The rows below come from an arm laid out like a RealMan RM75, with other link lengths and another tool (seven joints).
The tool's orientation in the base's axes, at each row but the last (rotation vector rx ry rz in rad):
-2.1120, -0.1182, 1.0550
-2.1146, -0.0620, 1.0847
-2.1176, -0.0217, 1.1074
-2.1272, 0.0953, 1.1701
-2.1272, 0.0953, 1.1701
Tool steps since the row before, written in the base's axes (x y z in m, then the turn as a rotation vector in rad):
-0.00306, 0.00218, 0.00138, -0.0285, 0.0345, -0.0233
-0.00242, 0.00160, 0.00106, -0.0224, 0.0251, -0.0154
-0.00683, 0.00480, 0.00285, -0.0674, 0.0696, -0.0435
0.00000, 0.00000, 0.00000, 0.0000, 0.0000, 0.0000
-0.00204, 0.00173, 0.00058, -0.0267, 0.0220, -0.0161
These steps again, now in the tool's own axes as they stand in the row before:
-0.00205, -0.00174, 0.00297, 0.0099, -0.0022, 0.0494
-0.00170, -0.00116, 0.00230, 0.0051, -0.0021, 0.0366
-0.00471, -0.00318, 0.00674, 0.0113, -0.0038, 0.1055
0.00000, 0.00000, 0.00000, 0.0000, 0.0000, 0.0000
-0.00121, -0.00085, 0.00230, 0.0022, 0.0021, 0.0380

